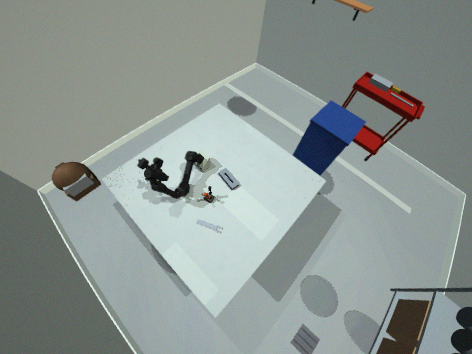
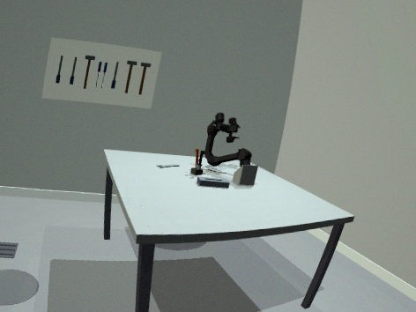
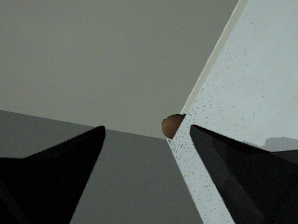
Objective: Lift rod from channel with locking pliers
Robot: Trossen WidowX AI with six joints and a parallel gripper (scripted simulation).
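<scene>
Right now the dark holster is 39 cm ahead of my gripper tip, 21 cm to the left of it and 27 cm below it. The rest, counted from my gripper tip: flat grey strip: 57 cm ahead, 8 cm to the left, 28 cm below; then grey channel block: 38 cm ahead, 43 cm to the left, 26 cm below.
</scene>
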